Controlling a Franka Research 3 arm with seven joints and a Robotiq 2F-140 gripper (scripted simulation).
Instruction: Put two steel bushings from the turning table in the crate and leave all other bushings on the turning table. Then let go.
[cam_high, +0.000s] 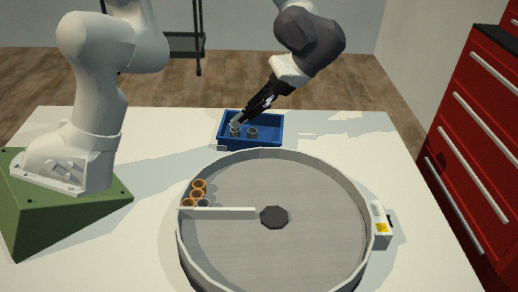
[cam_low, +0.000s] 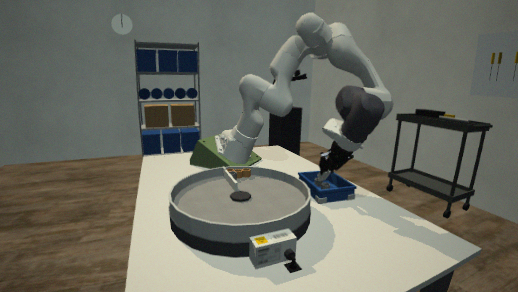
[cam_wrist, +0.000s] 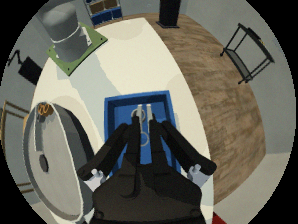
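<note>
The blue crate is 30 mm below my hand, 30 mm ahead of it and 20 mm to the right of it. The rest, counted from my hand: turning table (380 mm to the right, 40 mm ahead, 10 mm below).
</note>
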